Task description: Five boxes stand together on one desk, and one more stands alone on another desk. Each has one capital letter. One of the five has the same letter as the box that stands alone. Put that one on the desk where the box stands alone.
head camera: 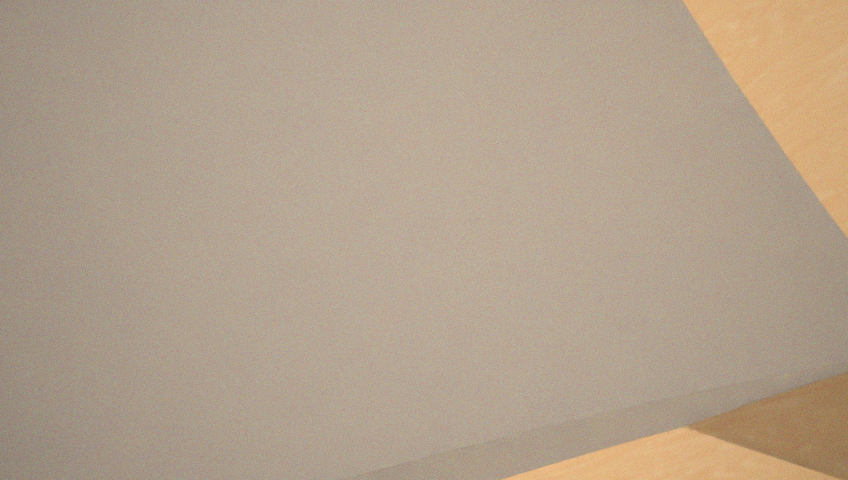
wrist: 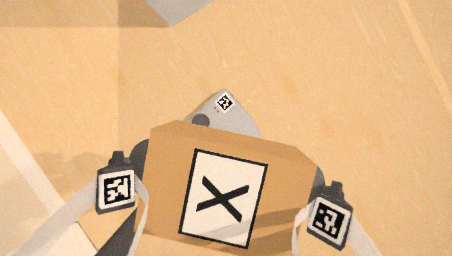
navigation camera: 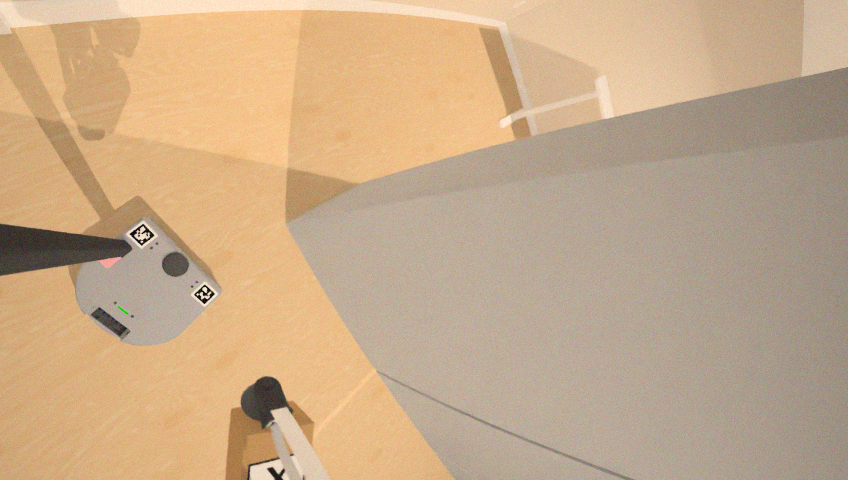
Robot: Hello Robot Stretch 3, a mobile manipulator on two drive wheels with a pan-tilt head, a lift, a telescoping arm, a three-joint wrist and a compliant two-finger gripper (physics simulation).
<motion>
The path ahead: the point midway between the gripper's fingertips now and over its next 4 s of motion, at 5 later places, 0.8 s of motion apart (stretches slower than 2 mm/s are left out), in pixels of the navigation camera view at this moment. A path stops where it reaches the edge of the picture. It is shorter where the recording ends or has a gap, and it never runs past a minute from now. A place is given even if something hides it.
My gripper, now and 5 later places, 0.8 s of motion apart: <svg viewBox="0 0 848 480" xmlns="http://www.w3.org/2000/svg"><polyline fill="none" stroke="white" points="258,445 292,410 302,388 330,320 357,255 382,198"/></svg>
</motion>
